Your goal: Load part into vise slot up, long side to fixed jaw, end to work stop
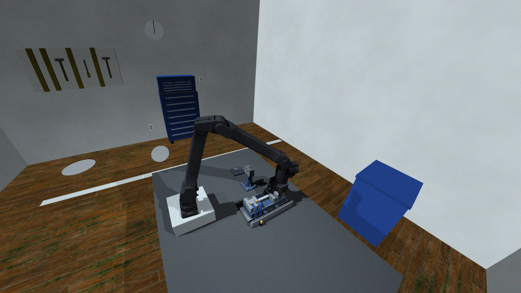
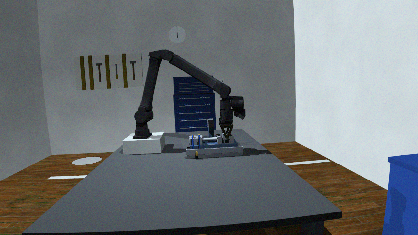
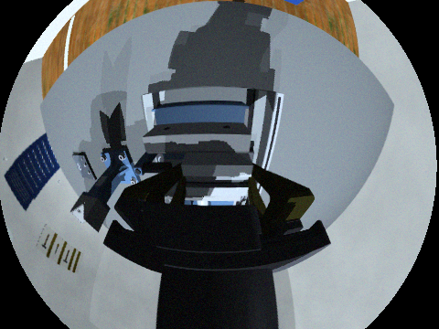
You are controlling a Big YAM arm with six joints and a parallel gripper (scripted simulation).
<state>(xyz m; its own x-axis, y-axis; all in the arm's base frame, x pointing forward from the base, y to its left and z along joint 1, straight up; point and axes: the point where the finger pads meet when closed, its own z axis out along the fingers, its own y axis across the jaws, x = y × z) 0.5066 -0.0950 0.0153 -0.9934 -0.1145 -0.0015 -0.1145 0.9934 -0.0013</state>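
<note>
Right now my hand is right at the part. From my hand the other things lie so: air cylinder (170 mm behind, 20 mm below); vise (80 mm behind, 10 mm to the left, 60 mm below).
</note>
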